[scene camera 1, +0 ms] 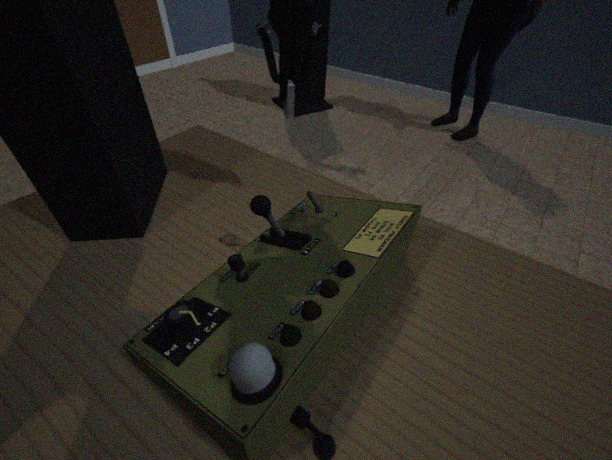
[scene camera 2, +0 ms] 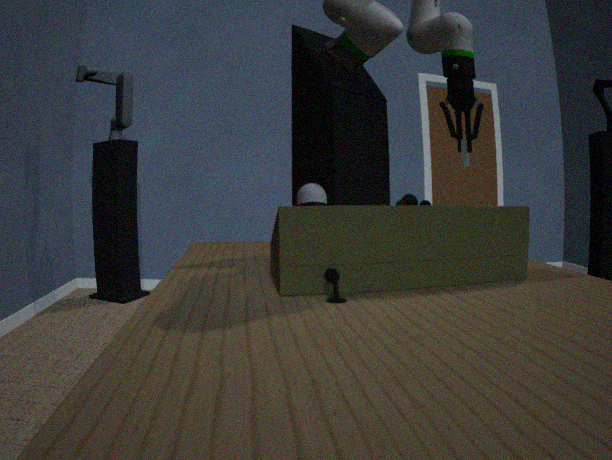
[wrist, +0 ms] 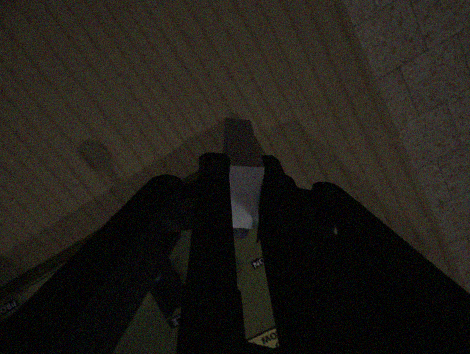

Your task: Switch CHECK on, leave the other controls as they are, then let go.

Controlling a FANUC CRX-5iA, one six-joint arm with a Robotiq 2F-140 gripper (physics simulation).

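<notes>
The CHECK switch is a small grey toggle at the far end of the green control box. It leans away from its ON label, toward the OFF side. In the wrist view a bit of the toggle shows just below the pads; the rest is hidden. My gripper is shut with its pale pads together and nothing between them. It points down and hangs above the box's far end, clear of the top in scene camera 2.
On the box stand a black-ball lever, the MODE knob, a dial, a white dome and several round buttons. A small black lever is beside the box. A dark column rises behind.
</notes>
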